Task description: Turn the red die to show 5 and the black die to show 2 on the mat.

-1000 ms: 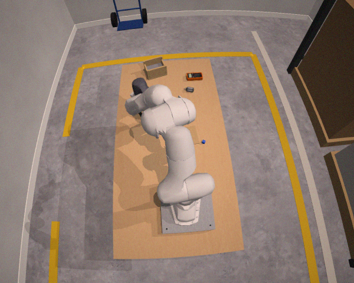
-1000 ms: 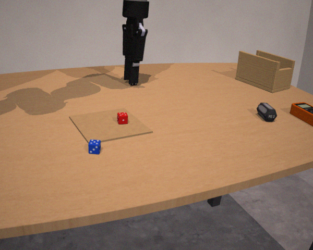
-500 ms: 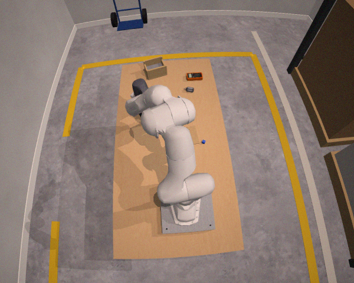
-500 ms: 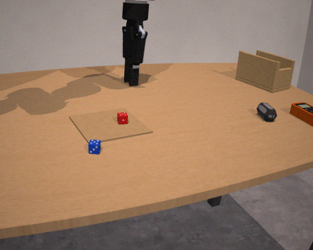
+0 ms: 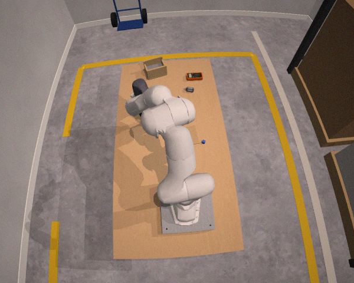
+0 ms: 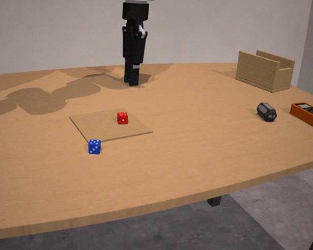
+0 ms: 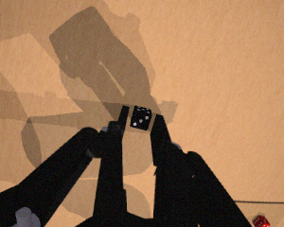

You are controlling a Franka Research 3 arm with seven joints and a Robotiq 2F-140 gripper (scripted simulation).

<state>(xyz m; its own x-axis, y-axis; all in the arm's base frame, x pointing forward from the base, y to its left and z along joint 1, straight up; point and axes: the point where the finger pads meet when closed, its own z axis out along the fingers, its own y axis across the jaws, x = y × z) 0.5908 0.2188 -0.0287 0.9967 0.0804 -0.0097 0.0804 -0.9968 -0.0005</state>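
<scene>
The black die is 10 mm ahead of my hand and 30 mm below it. The rest, counted from my hand: dark grey device: 260 mm ahead, 310 mm to the right, 20 mm below; then red die: 110 mm behind, 270 mm to the right, 20 mm below; then thin tan mat: 140 mm behind, 270 mm to the right, 30 mm below.
</scene>
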